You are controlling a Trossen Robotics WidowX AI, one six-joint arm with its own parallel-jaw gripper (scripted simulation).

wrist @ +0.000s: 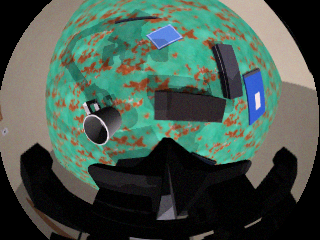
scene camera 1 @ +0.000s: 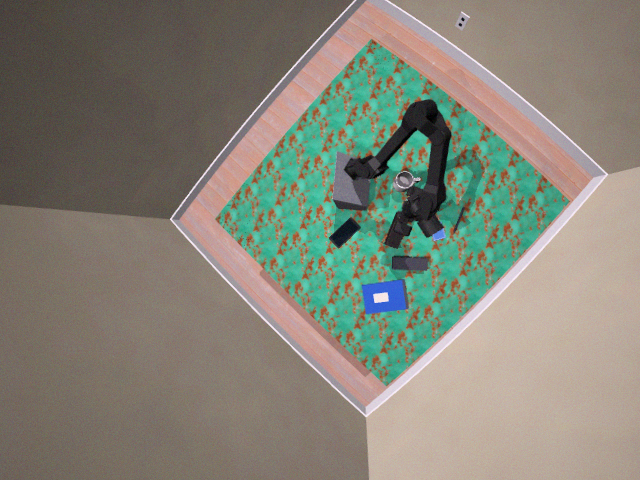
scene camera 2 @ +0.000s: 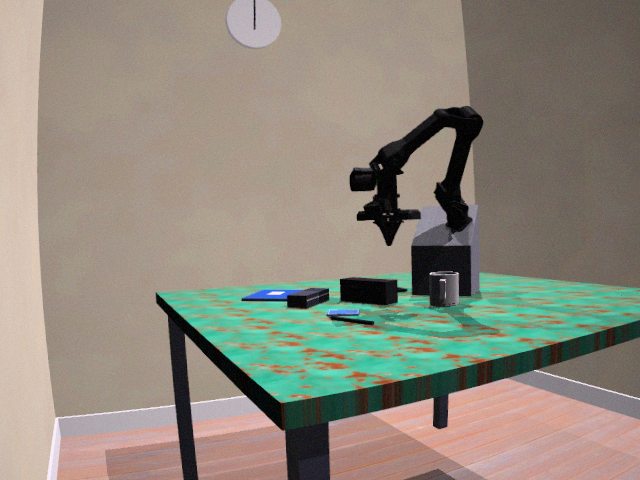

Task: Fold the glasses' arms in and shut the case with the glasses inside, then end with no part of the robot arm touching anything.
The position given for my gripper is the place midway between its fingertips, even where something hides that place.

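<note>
You'd find my gripper (scene camera 2: 389, 245), (wrist: 166, 141) in both of those views. There's a blue book (wrist: 253, 82) here, plus a black box (wrist: 224, 54), and I can see a black glasses case (scene camera 2: 378, 296) as well.
</note>
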